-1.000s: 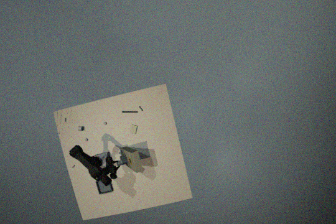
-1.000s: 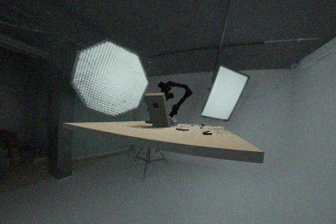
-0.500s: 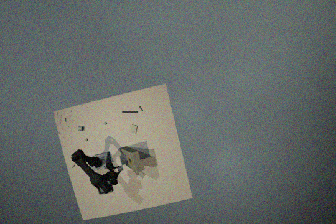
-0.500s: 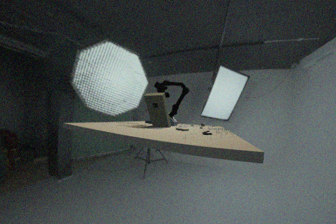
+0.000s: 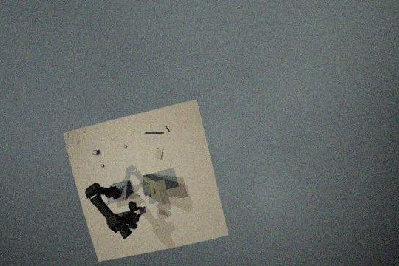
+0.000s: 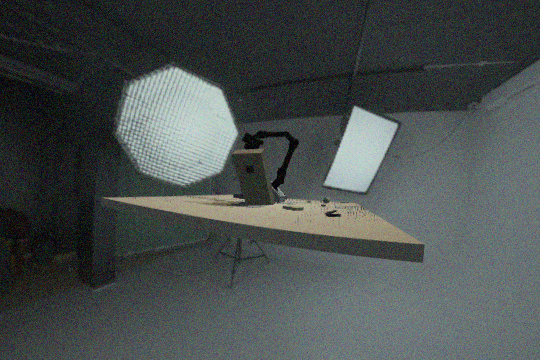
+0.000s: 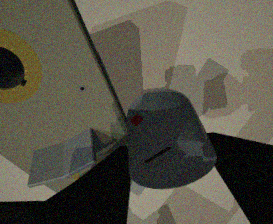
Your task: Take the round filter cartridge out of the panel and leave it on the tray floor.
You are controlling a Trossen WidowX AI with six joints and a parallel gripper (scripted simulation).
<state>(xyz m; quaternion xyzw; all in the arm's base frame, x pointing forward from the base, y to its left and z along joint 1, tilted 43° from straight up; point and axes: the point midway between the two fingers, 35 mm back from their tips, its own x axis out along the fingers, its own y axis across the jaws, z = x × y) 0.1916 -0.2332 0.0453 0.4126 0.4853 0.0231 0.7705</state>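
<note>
The square grey tray is 330 mm behind my gripper tip, 250 mm below it and 130 mm to the right of it. From my gripper tip the other things lie so: pale block 340 mm to the left, 250 mm below, 210 mm ahead; then round pale filter cartridge right at my gripper tip; then service panel 110 mm below, 110 mm ahead, 100 mm to the left.
</note>
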